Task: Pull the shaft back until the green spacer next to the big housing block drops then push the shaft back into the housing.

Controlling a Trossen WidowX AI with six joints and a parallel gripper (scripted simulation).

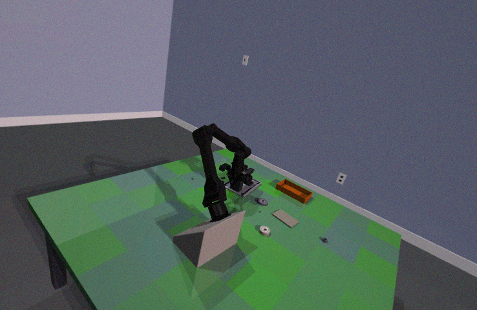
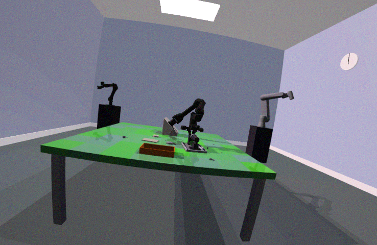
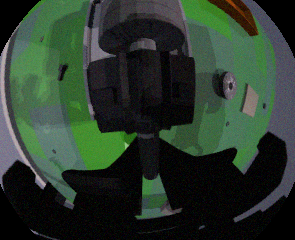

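Right now the thin green spacer is 9 cm ahead of my gripper tip, 2 cm to the left of it and 2 cm below it. Also, from my gripper tip: white ring (9 cm behind, 31 cm to the right, 4 cm below); then grey washer (10 cm ahead, 16 cm to the right, 4 cm below); then flat grey plate (9 cm ahead, 32 cm to the right, 4 cm below).
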